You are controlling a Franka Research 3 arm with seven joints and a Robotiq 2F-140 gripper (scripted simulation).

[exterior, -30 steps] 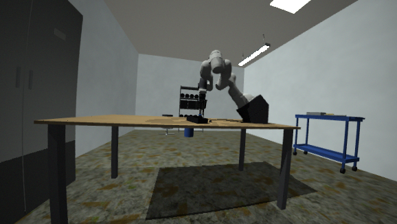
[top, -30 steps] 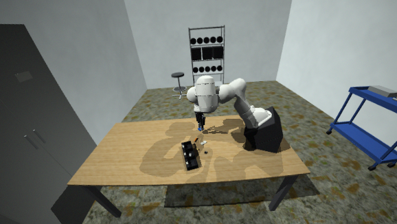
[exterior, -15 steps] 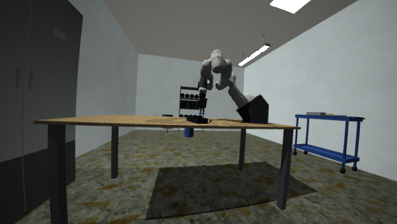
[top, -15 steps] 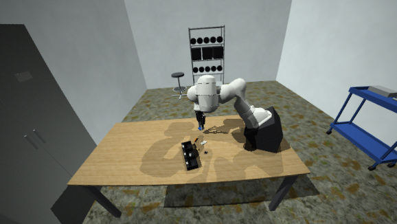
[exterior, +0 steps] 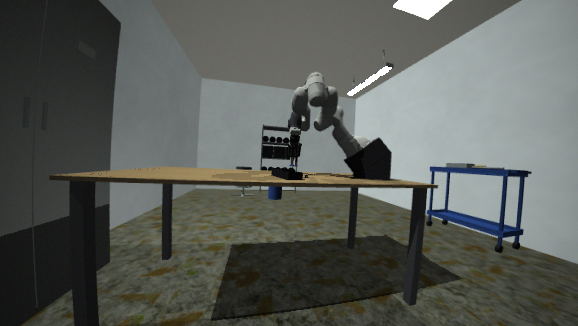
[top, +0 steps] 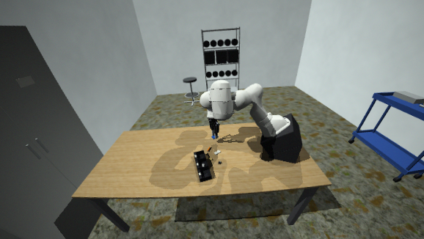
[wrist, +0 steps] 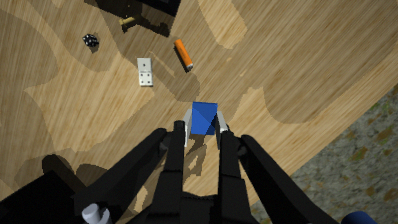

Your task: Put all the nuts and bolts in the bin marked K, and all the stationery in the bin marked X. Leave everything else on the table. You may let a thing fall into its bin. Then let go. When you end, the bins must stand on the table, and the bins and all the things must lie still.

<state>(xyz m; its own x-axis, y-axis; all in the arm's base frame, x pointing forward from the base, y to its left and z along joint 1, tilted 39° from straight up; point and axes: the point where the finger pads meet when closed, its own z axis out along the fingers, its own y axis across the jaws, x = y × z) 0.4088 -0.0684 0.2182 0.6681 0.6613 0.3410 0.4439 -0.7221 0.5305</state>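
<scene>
The flat blue block lies 3 cm below my hand. Round my hand: brass bolt 4 cm ahead, 21 cm to the left, 9 cm below; then orange cylinder 6 cm ahead, 9 cm to the left, 9 cm below; then white domino 2 cm behind, 13 cm to the left, 9 cm below.
</scene>
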